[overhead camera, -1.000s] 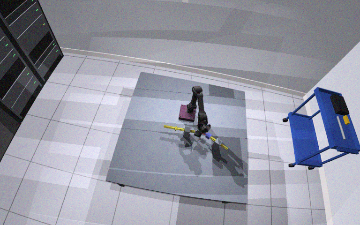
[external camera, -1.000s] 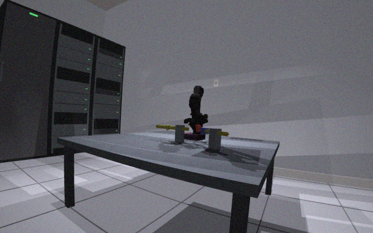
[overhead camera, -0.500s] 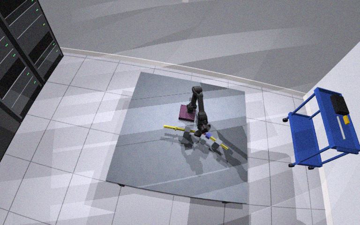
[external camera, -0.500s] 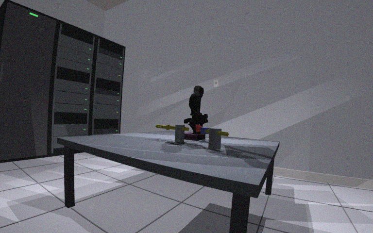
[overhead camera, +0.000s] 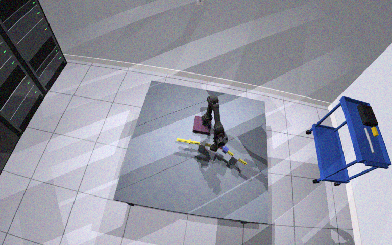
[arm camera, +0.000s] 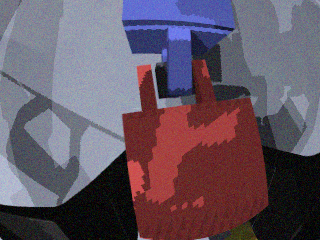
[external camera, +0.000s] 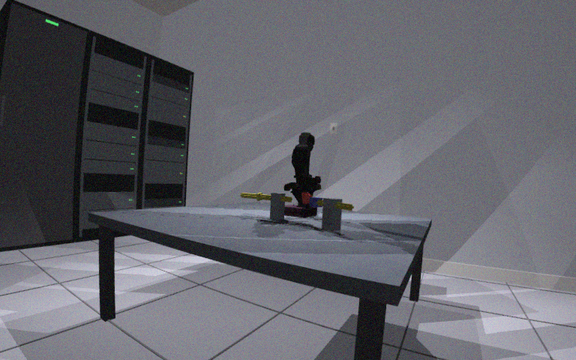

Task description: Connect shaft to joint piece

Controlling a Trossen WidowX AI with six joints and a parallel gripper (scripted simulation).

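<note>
My gripper tip is now 3 cm below the red joint piece.
</note>
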